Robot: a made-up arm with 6 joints. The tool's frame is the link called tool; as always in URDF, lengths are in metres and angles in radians. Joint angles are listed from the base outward.
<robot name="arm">
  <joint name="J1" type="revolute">
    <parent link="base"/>
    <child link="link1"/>
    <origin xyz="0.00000 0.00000 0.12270" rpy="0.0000 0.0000 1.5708"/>
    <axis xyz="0 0 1"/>
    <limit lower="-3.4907" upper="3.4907"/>
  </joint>
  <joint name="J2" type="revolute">
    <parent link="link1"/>
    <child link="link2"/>
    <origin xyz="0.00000 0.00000 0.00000" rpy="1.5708 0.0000 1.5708"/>
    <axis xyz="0 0 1"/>
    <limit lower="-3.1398" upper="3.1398"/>
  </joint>
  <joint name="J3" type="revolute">
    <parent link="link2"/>
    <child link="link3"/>
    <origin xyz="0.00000 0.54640 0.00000" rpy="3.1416 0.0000 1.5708"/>
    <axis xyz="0 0 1"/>
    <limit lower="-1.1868" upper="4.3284"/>
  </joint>
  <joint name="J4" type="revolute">
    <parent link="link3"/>
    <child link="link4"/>
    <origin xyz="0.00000 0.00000 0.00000" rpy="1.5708 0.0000 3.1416"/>
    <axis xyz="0 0 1"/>
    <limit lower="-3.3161" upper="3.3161"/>
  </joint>
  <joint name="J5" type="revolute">
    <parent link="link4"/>
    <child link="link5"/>
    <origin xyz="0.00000 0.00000 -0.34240" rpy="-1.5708 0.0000 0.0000"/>
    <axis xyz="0 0 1"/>
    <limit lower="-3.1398" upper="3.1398"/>
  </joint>
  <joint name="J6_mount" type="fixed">
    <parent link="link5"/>
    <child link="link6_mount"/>
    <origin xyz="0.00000 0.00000 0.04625" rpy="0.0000 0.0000 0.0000"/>
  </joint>
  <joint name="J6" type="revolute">
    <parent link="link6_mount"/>
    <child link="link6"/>
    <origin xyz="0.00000 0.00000 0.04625" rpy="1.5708 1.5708 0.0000"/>
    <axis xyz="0 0 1"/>
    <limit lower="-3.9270" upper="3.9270"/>
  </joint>
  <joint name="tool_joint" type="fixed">
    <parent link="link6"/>
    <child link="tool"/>
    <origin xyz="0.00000 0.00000 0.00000" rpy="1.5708 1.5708 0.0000"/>
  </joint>
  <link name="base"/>
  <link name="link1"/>
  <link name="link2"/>
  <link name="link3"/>
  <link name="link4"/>
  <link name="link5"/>
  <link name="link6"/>
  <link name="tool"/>
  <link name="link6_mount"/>
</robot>
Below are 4 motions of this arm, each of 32 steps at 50 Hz.
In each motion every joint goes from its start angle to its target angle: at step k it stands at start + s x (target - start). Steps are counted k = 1, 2, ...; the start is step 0. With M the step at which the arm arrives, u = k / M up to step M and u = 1 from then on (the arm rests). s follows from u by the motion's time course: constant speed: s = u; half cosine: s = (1 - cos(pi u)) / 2; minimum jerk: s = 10 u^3 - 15 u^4 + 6 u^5.
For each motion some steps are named. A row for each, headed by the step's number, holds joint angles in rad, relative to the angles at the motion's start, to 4 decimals.
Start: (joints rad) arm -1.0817 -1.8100 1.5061 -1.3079 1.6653 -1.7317
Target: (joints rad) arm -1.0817 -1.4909 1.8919 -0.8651 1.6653 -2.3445
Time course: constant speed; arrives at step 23
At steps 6, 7, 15, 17, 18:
6: 0.0000 0.0832 0.1006 0.1155 0.0000 -0.1599
7: 0.0000 0.0971 0.1174 0.1348 0.0000 -0.1865
15: 0.0000 0.2081 0.2516 0.2888 0.0000 -0.3997
17: 0.0000 0.2359 0.2852 0.3273 0.0000 -0.4529
18: 0.0000 0.2497 0.3019 0.3465 0.0000 -0.4796

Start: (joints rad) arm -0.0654 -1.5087 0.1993 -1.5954 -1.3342 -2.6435
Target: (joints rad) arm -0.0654 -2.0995 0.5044 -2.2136 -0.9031 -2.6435
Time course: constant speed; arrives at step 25
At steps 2, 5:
2: 0.0000 -0.0473 0.0244 -0.0495 0.0345 0.0000
5: 0.0000 -0.1182 0.0610 -0.1236 0.0862 0.0000

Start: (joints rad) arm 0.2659 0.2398 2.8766 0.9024 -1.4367 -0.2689
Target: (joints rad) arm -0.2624 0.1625 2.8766 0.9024 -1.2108 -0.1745
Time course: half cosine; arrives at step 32
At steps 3, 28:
3: -0.0114 -0.0017 0.0000 0.0000 0.0049 0.0020
28: -0.5082 -0.0744 0.0000 0.0000 0.2173 0.0908

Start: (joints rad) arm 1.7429 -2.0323 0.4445 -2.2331 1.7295 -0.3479
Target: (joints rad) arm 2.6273 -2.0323 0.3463 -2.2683 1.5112 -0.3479
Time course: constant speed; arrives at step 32
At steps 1, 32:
1: 0.0276 0.0000 -0.0031 -0.0011 -0.0068 0.0000
32: 0.8844 0.0000 -0.0982 -0.0352 -0.2183 0.0000

